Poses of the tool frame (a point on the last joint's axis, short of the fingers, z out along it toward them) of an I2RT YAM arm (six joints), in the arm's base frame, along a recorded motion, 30 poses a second.
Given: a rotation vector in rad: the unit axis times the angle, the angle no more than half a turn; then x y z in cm.
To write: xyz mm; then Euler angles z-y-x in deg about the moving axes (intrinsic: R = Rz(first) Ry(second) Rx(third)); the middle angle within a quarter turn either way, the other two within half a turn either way. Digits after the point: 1 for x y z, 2 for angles.
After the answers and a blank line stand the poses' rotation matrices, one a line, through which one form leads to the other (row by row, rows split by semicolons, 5 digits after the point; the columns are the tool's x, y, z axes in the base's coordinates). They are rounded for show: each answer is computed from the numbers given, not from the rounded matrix.
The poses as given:
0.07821, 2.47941, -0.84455, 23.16, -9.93, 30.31
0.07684, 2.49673, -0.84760, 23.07, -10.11, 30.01
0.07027, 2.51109, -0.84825, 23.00, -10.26, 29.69
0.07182, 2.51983, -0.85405, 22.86, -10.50, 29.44
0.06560, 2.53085, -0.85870, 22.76, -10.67, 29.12
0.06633, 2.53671, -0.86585, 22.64, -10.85, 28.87
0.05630, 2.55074, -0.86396, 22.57, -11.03, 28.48
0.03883, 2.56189, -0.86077, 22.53, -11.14, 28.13
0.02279, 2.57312, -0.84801, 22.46, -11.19, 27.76
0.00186, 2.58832, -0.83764, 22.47, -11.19, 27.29
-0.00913, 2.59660, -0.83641, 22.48, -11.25, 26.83
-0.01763, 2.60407, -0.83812, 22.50, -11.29, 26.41
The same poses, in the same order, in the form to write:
231.6, -99.3, 303.1, -172.91, 29.28, -140.52
230.7, -101.1, 300.1, -173.25, 28.33, -140.79
230.0, -102.6, 296.9, -173.31, 27.50, -141.03
228.6, -105.0, 294.4, -173.56, 26.97, -141.01
227.6, -106.7, 291.2, -173.53, 26.24, -141.01
226.4, -108.5, 288.7, -173.68, 25.82, -140.86
225.7, -110.3, 284.8, -173.58, 25.02, -141.15
225.3, -111.4, 281.3, -173.11, 24.29, -141.37
224.6, -111.9, 277.6, -172.73, 23.76, -141.99
224.7, -111.9, 272.9, -172.22, 22.91, -142.56
224.8, -112.5, 268.3, -171.96, 22.37, -142.70
225.0, -112.9, 264.1, -171.78, 21.84, -142.73

-0.86560 0.21318 0.45309; -0.10772 0.80438 -0.58426; -0.48902 -0.55455 -0.67331
-0.87417 0.20684 0.43937; -0.10340 0.80473 -0.58456; -0.47449 -0.55644 -0.68208
-0.88093 0.19786 0.42990; -0.10337 0.80603 -0.58278; -0.46182 -0.55783 -0.68960
-0.88562 0.19638 0.42084; -0.09997 0.80433 -0.58571; -0.45352 -0.56079 -0.69271
-0.89123 0.18892 0.41233; -0.10100 0.80362 -0.58651; -0.44216 -0.56436 -0.69713
-0.89473 0.18784 0.40518; -0.09910 0.80113 -0.59023; -0.43547 -0.56825 -0.69818
-0.90052 0.17654 0.39737; -0.10128 0.80357 -0.58653; -0.42286 -0.56842 -0.70575
-0.90492 0.16121 0.39387; -0.10932 0.80638 -0.58121; -0.41131 -0.56901 -0.71208
-0.90789 0.14636 0.39282; -0.11587 0.81294 -0.57070; -0.40287 -0.56365 -0.72111
-0.91264 0.12710 0.38851; -0.12462 0.81868 -0.56057; -0.38931 -0.56001 -0.73131
-0.91566 0.11712 0.38451; -0.12933 0.81990 -0.55772; -0.38058 -0.56041 -0.73560
-0.91866 0.10920 0.37965; -0.13274 0.81983 -0.55701; -0.37207 -0.56210 -0.73865

